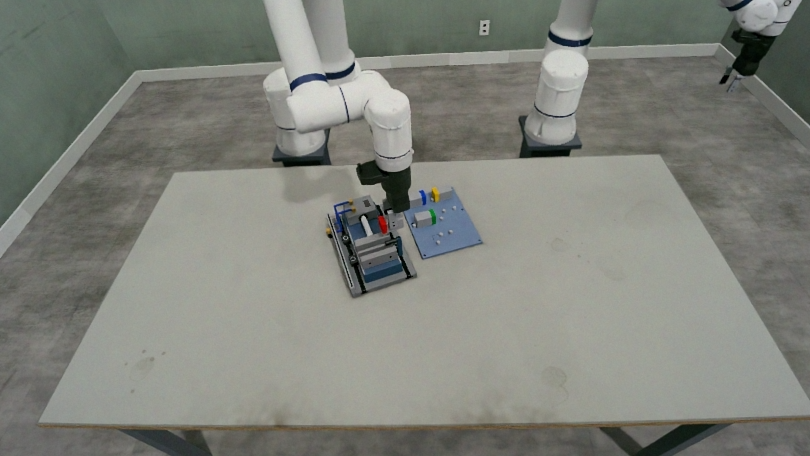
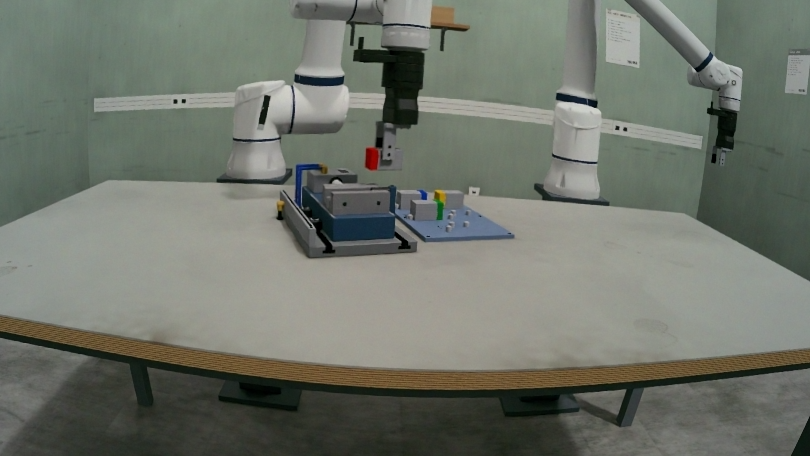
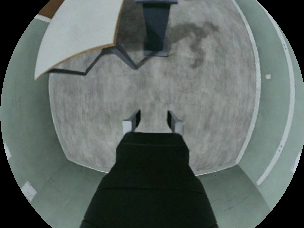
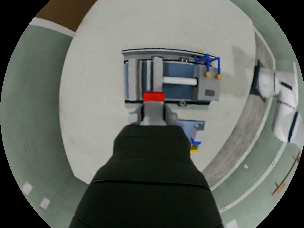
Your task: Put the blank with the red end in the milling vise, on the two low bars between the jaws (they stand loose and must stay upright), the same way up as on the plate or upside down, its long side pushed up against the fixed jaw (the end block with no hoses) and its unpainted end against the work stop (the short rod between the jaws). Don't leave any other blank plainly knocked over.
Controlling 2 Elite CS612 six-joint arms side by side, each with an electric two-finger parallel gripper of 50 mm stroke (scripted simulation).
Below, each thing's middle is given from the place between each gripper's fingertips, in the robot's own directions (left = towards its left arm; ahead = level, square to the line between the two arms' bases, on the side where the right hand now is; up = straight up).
I see the fixed jaw point(image 2: 358, 202) 9 cm below my right hand point(image 2: 384, 157), 7 cm ahead of it and 4 cm to the right of it. Also, from my right hand: blue plate point(image 1: 464, 235) 16 cm below, 14 cm to the left, 13 cm behind.
The blue plate is 450 mm ahead of my left hand point(image 1: 725, 87), 1060 mm to the right of it and 170 mm below it. From my left hand the other things lie so: fixed jaw (650 mm ahead, 1240 mm to the right, 100 mm below).
